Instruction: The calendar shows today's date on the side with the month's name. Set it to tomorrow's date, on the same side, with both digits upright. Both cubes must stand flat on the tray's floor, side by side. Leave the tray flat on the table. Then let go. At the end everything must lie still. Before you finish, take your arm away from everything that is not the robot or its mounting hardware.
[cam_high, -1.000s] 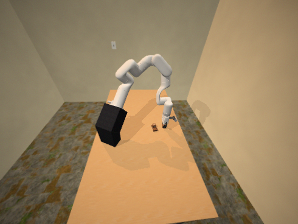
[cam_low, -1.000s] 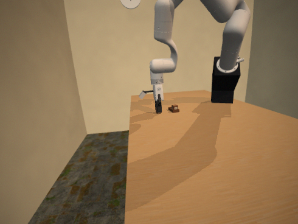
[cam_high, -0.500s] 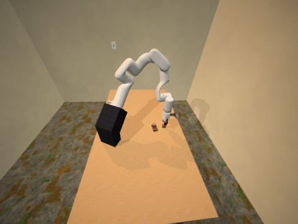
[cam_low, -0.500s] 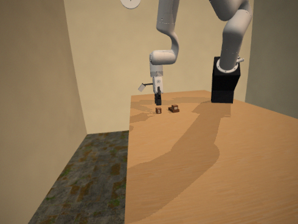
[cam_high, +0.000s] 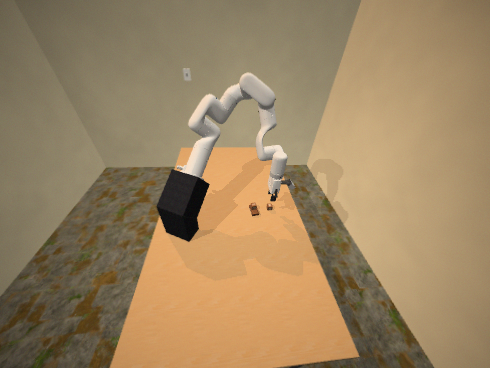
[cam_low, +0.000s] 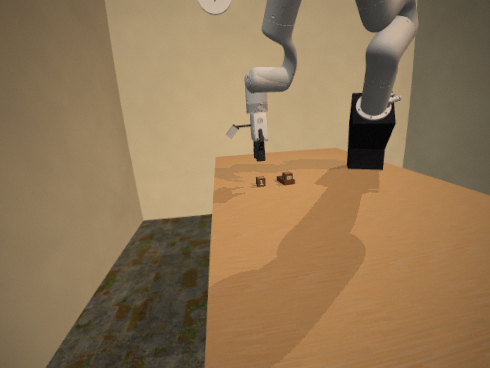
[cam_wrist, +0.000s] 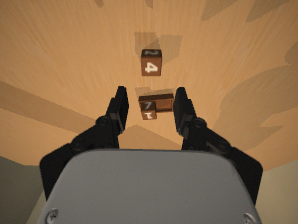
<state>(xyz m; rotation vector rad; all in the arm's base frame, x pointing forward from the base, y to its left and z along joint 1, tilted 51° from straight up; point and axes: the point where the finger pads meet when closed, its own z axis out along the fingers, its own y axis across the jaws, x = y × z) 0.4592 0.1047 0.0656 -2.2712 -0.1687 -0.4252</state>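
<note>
Now: the brown digit cube 100 mm below my hand.
</note>
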